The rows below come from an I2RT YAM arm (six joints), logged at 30 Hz.
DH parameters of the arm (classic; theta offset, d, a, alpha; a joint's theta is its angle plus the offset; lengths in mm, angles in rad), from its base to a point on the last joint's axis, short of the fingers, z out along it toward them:
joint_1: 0 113.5 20 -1.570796
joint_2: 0 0 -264 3.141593
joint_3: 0.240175 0 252.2 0
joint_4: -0.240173 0 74 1.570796
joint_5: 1.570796 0 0 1.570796
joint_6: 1.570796 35.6 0 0
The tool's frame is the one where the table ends.
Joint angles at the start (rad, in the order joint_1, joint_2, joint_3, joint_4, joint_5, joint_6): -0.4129, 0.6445, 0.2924, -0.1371, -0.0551, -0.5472
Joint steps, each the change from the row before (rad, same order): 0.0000, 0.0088, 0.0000, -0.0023, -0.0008, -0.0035; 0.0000, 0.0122, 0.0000, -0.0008, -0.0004, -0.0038; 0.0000, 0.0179, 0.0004, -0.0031, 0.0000, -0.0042; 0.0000, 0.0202, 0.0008, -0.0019, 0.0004, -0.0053; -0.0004, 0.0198, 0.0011, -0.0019, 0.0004, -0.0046; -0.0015, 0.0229, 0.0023, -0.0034, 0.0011, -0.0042; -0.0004, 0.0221, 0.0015, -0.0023, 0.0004, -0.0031; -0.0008, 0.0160, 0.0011, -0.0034, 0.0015, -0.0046
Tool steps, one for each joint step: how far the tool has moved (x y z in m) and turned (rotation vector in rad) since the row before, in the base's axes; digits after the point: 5 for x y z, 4 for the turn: 0.00053, -0.00020, -0.00142, 0.0019, 0.0111, 0.0024; 0.00082, -0.00034, -0.00175, 0.0023, 0.0130, 0.0022; 0.00110, -0.00048, -0.00263, 0.0048, 0.0201, 0.0021; 0.00130, -0.00058, -0.00273, 0.0041, 0.0211, 0.0024; 0.00123, -0.00062, -0.00259, 0.0044, 0.0203, 0.0017; 0.00133, -0.00089, -0.00280, 0.0058, 0.0234, -0.0001; 0.00128, -0.00065, -0.00289, 0.0066, 0.0219, 0.0010; 0.00075, -0.00053, -0.00226, 0.0031, 0.0184, 0.0007
